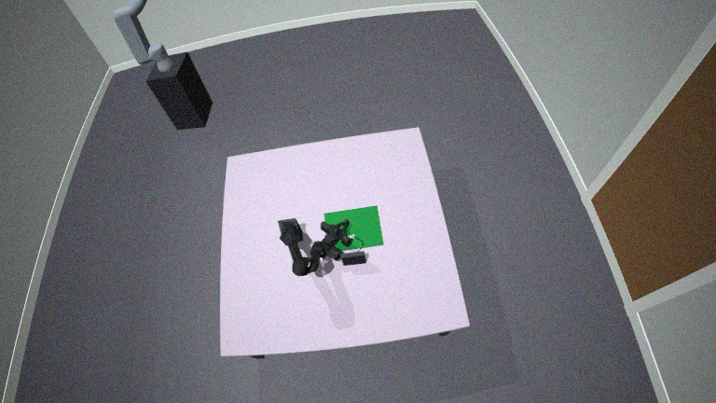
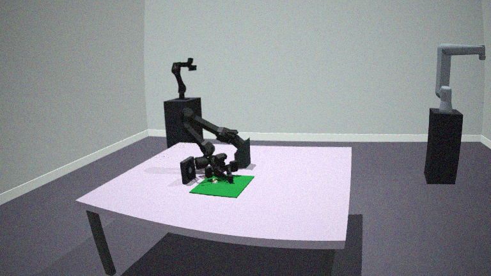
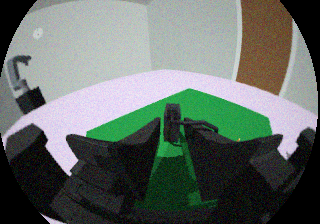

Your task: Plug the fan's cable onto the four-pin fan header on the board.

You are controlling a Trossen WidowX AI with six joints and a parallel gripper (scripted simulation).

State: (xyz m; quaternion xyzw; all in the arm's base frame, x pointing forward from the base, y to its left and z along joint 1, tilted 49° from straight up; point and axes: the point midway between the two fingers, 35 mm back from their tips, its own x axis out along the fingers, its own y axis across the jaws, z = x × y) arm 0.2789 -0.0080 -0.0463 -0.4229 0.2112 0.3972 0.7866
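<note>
The dark plug lies 1 cm to the left of my gripper tip, 1 cm below it and 1 cm ahead of it. Also, from my gripper tip: four-pin header (7 cm to the right, 4 cm below, 3 cm ahead); green board (5 cm below, 4 cm ahead, 2 cm to the right); black fan (21 cm to the right, 5 cm ahead, 2 cm above).
</note>
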